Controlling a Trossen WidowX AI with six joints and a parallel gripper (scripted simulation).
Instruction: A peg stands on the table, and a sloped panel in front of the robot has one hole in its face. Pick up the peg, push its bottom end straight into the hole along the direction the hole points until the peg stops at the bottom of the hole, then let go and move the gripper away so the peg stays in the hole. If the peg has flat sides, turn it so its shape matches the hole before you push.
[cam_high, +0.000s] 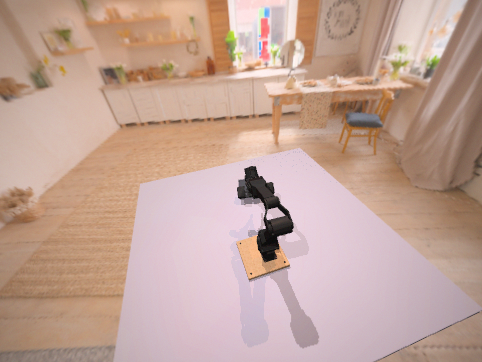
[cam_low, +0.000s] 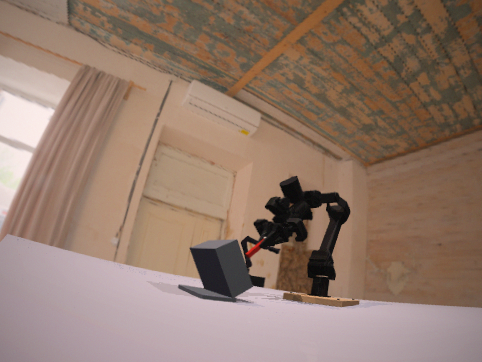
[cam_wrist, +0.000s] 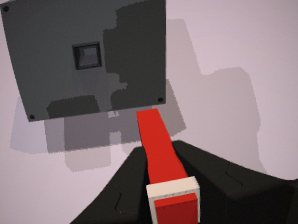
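Right now the dark grey sloped panel is 130 mm ahead of my gripper tip and 70 mm below it. Also, from my gripper tip: red peg 10 mm behind, 10 mm above.
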